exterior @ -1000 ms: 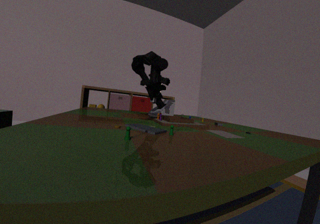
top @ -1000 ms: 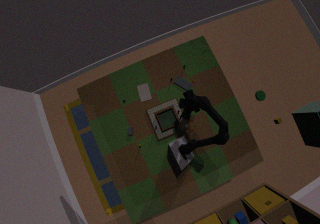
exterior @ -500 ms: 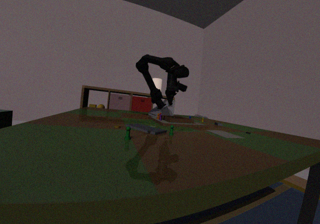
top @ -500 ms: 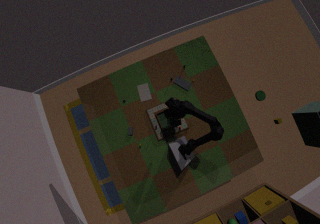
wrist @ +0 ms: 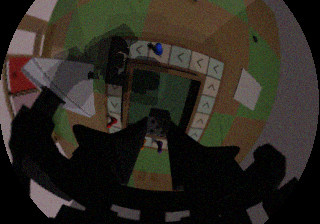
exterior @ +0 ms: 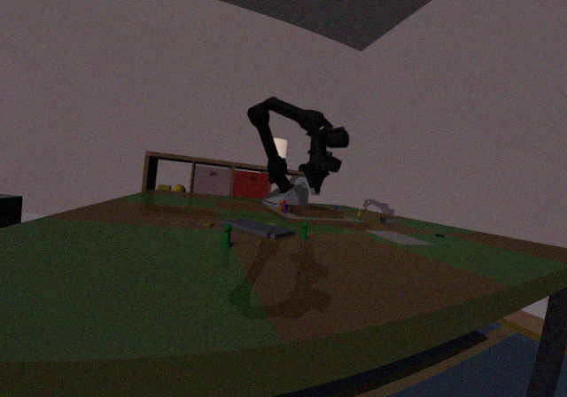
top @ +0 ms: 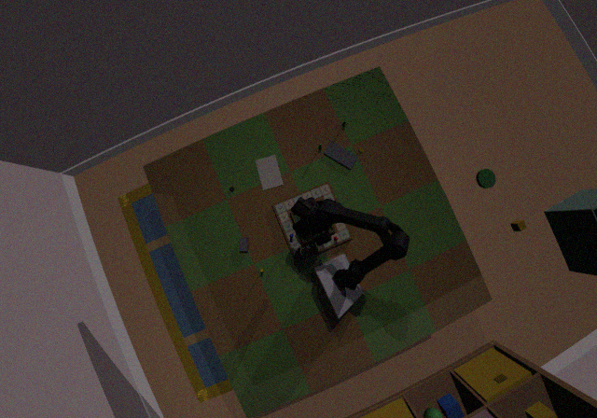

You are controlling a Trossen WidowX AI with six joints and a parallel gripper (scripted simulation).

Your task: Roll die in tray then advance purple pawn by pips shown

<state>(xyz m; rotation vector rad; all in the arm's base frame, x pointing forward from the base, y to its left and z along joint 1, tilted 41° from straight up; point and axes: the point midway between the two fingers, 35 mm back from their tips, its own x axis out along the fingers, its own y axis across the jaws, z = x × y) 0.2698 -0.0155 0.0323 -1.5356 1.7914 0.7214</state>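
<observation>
Now: gripper tip 1 cm short of the purple pawn, 12 cm to the left of it and 6 cm above it. Round my gripper tip: green tray: 8 cm below; then white die: right at my gripper tip; then blue pawn: 1 cm behind, 11 cm to the left, 6 cm below.
</observation>
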